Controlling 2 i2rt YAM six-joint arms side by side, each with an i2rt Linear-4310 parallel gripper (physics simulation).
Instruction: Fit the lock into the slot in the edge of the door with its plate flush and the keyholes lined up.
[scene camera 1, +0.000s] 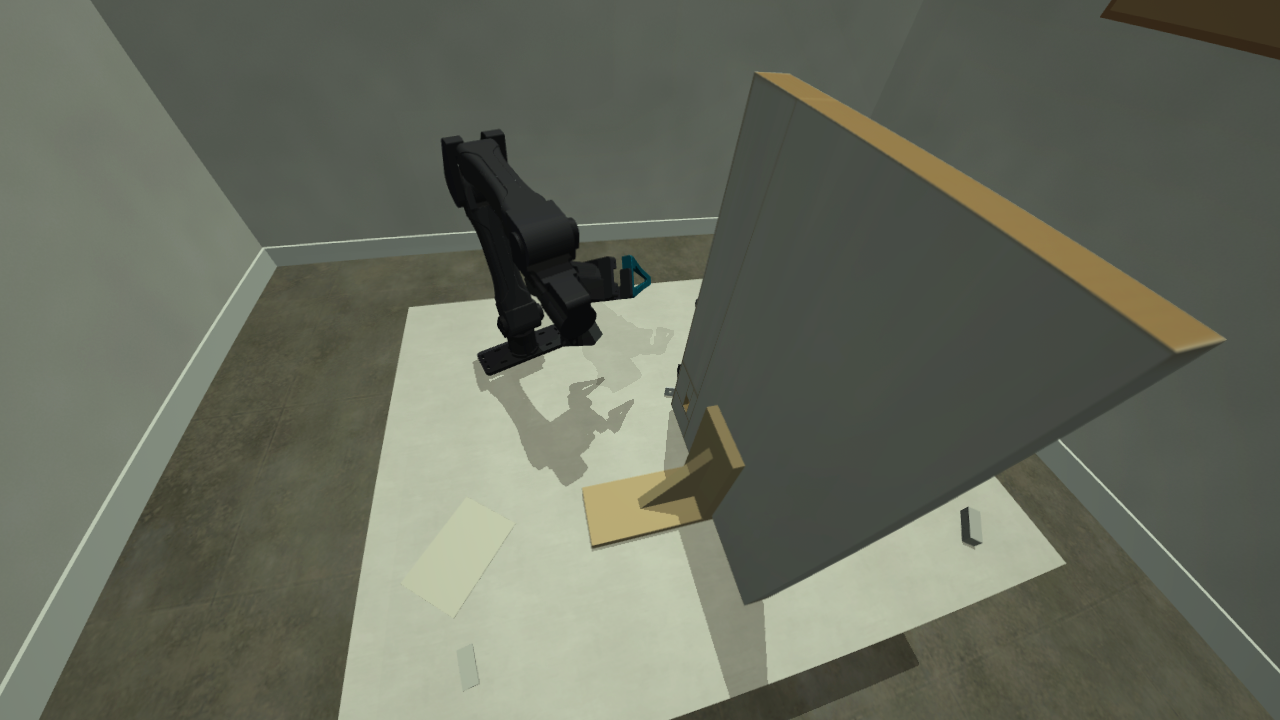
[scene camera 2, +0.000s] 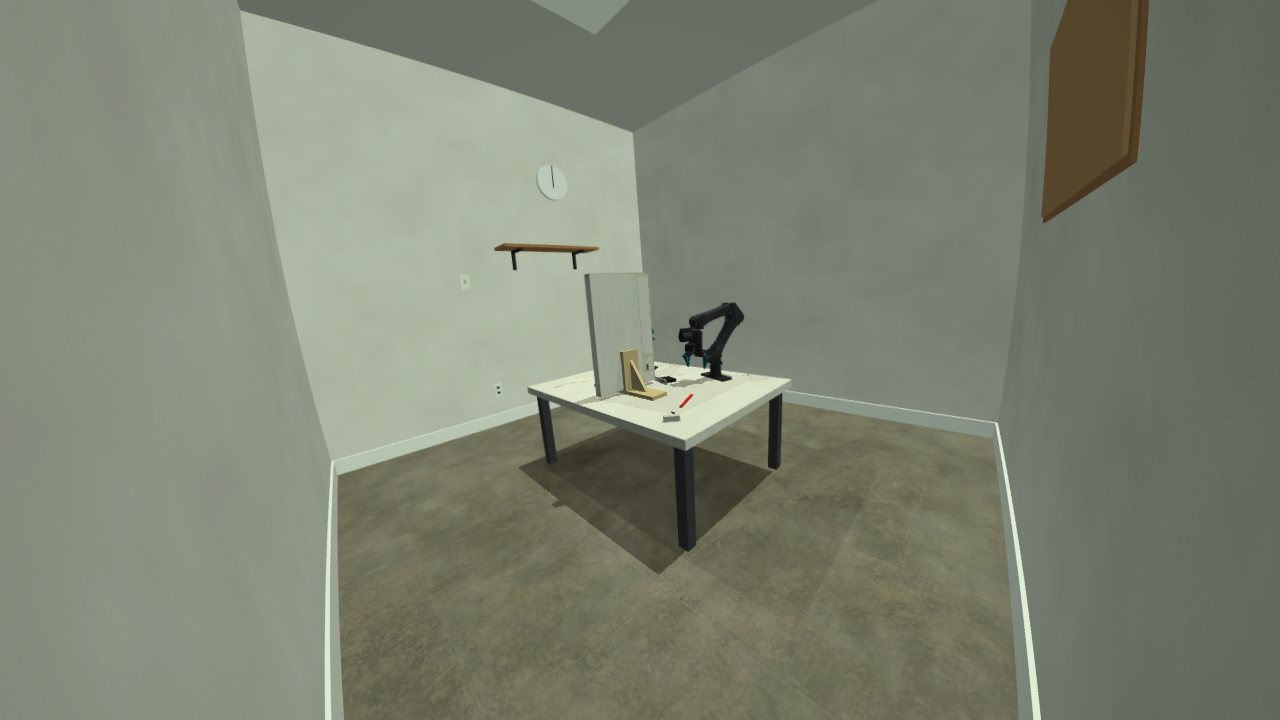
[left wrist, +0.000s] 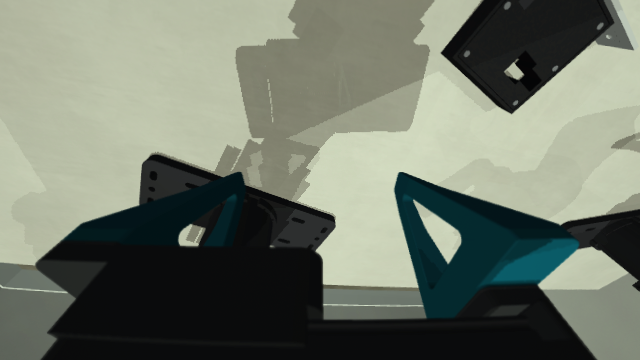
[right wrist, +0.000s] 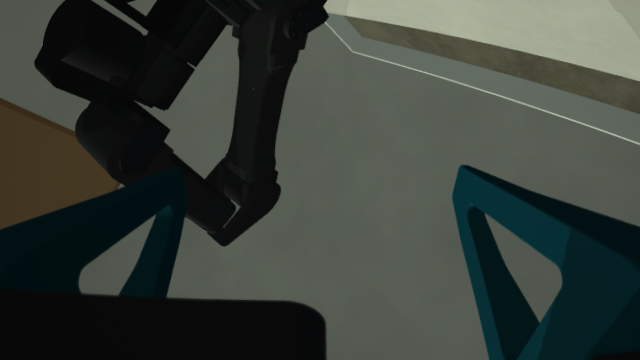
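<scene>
The lock, a black box with a pale metal plate at one end (left wrist: 535, 37) (scene camera 2: 666, 379), lies on the table, at the upper right in the left wrist view. The grey door (scene camera 1: 895, 295) (scene camera 2: 614, 322) stands upright; a small keyhole opening (scene camera 1: 686, 402) shows low near its edge. The slot itself is hard to make out. My left gripper (left wrist: 319, 180) (scene camera 2: 696, 361) is open and empty above the table, to one side of the lock. My right gripper (right wrist: 320, 181) is open and empty, pointing at the wall; in scene camera 1 it shows beyond the door's edge.
A wooden bracket (scene camera 1: 617, 514) (scene camera 2: 651, 394) stands against the door's lower part. A pale sheet (scene camera 1: 458, 557) and small grey blocks (scene camera 1: 468, 667) (scene camera 1: 971, 526) lie on the table (scene camera 1: 572, 626). A red stick (scene camera 2: 686, 400) lies near the bracket. Arm base plates (left wrist: 315, 220) show in the left wrist view.
</scene>
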